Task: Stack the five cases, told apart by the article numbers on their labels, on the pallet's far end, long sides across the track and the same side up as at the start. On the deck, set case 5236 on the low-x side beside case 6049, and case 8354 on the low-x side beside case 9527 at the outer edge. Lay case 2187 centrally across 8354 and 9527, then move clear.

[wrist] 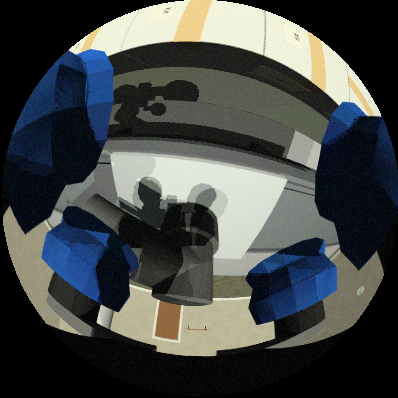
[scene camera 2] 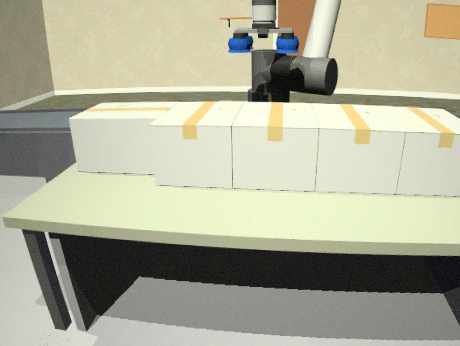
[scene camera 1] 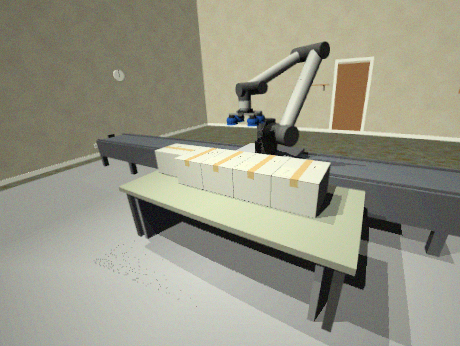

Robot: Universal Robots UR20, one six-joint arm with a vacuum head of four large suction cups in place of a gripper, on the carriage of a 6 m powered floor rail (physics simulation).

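Frame: origin at the arm's base, x ahead, y down, z left, level; metres.
Seen in the pictures: hand at its tool point: (wrist: pixel 206 220) (scene camera 2: pixel 264 50) (scene camera 1: pixel 245 123); arm's base at its link origin: (wrist: pixel 190 222) (scene camera 1: pixel 265 151).
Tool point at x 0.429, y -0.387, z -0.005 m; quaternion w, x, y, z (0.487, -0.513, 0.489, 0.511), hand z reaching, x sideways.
Offsets run from my tool point to a thing's top centre. Level surfaces: height alone.
Several white cases with tan tape stand in a row on the table. The left-end case {dx +0.341, dy +0.201, dz -0.540 m} (scene camera 1: pixel 167 162) (scene camera 2: pixel 115 145) is turned, its tape running along the row. Beside it stand a second case {dx +0.387, dy +0.201, dz -0.214 m} (scene camera 1: pixel 190 176) (scene camera 2: pixel 192 160), a third {dx +0.387, dy +0.201, dz +0.066 m} (scene camera 1: pixel 217 179) (scene camera 2: pixel 275 160), a fourth {dx +0.387, dy +0.201, dz +0.346 m} (scene camera 1: pixel 252 187) (scene camera 2: pixel 357 162) and the right-end case {dx +0.387, dy +0.201, dz +0.626 m} (scene camera 1: pixel 295 196) (scene camera 2: pixel 432 165). Article numbers are not readable. Case tops with small labels show at the wrist view's upper edge. My vacuum head (scene camera 1: pixel 245 120) (scene camera 2: pixel 263 44) (wrist: pixel 200 200) is open, blue cups bare, above and behind the row. The pallet does not show.
The pale green table {dy +0.427 m} (scene camera 1: pixel 240 220) (scene camera 2: pixel 200 215) stands in front of the grey floor rail (scene camera 1: pixel 425 185) (scene camera 2: pixel 35 145). The light carriage plate (wrist: pixel 260 200) lies under the head in the wrist view, with the dark arm base (wrist: pixel 192 270) on it. A brown door (scene camera 1: pixel 352 95) is behind.
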